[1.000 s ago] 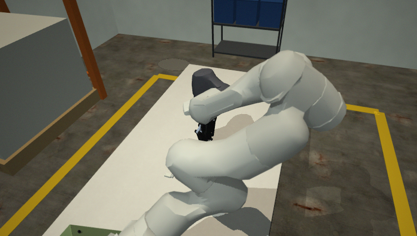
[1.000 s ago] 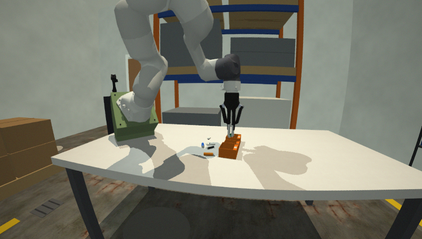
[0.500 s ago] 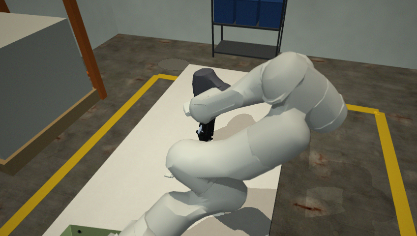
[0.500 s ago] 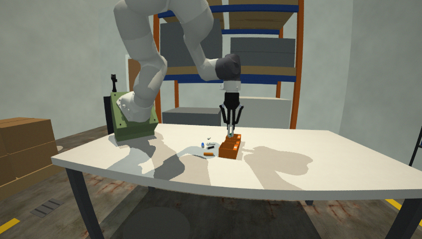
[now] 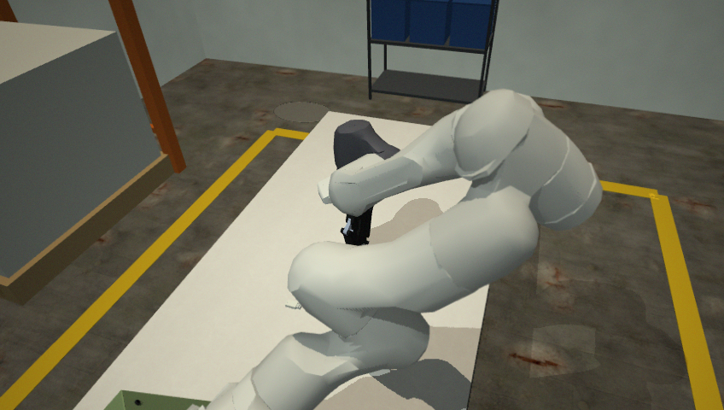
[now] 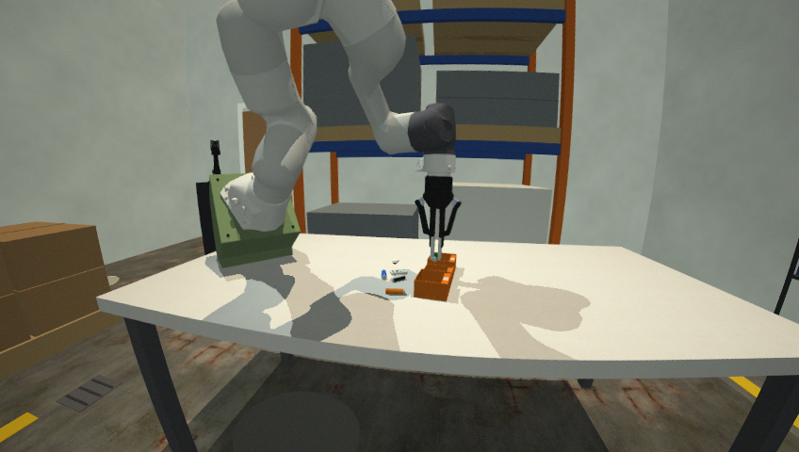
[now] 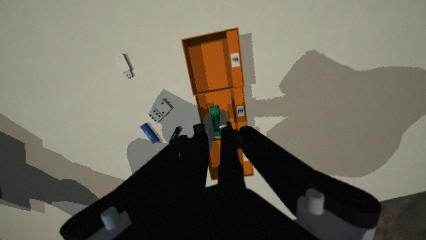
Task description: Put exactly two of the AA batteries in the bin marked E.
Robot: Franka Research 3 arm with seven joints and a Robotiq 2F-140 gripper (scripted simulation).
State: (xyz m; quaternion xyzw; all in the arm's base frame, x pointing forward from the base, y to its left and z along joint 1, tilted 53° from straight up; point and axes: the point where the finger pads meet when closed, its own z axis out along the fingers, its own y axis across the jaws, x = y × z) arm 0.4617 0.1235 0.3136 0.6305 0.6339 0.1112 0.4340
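Now: hand 1 cm short of the orange bin row and 8 cm above it. From my hand the other things lie so: domino 11 cm behind, 4 cm to the left, 9 cm below; black stick 11 cm behind, 2 cm to the right, 9 cm below; green AA battery 3 cm below.
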